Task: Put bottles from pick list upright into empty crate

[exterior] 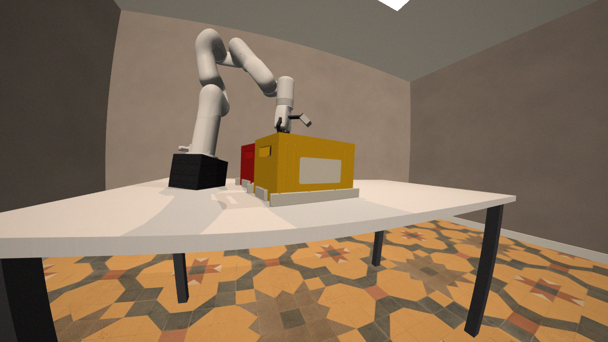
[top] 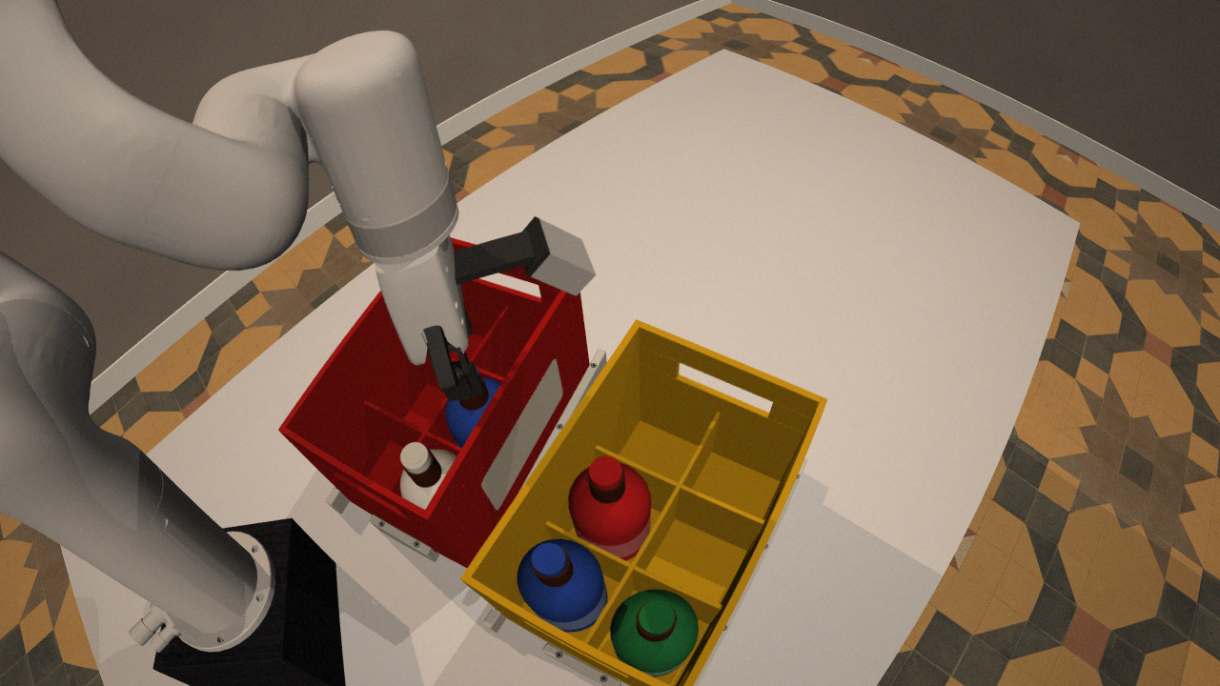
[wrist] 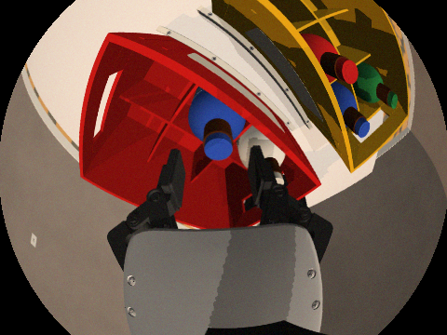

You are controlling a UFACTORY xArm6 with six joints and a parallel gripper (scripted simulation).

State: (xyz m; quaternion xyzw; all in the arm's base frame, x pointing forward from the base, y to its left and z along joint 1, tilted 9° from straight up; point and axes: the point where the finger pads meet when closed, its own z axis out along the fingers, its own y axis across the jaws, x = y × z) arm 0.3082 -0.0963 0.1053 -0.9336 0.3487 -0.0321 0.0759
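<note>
My gripper is now 10 mm past the red crate, 40 mm to the right of it and 110 mm above it. From my hand the other things lie so: yellow crate (10 mm behind, 200 mm to the right, 110 mm below); white bottle (90 mm behind, 20 mm to the right, 110 mm below); red bottle (10 mm behind, 160 mm to the right, 110 mm below).
</note>
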